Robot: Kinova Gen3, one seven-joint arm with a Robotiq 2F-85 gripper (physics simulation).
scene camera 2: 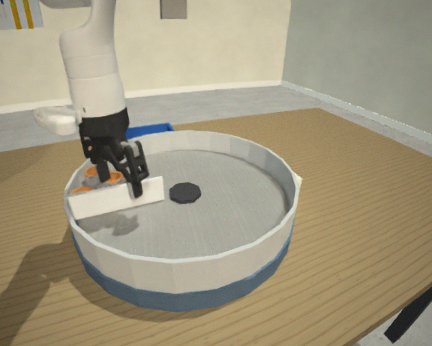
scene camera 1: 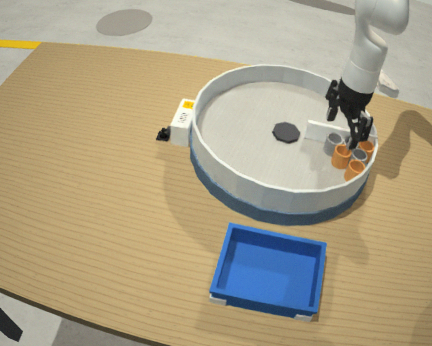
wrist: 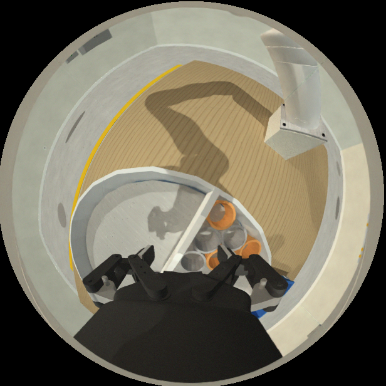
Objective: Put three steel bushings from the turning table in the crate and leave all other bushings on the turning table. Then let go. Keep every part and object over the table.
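Three grey steel bushings stand with three orange ones against the divider and rim of the turning table. One steel bushing is nearest the hub; another stands among the orange ones; a third steel bushing is mostly hidden by a finger in scene camera 1. Orange bushings stand beside them. My gripper is open and empty, low over the divider, one finger on the bushing side. The blue crate is empty.
The white divider runs inward from the turning table's rim. A dark hub sits at its centre. A white box with a black knob adjoins the rim. The raised rim surrounds the bushings' outer side.
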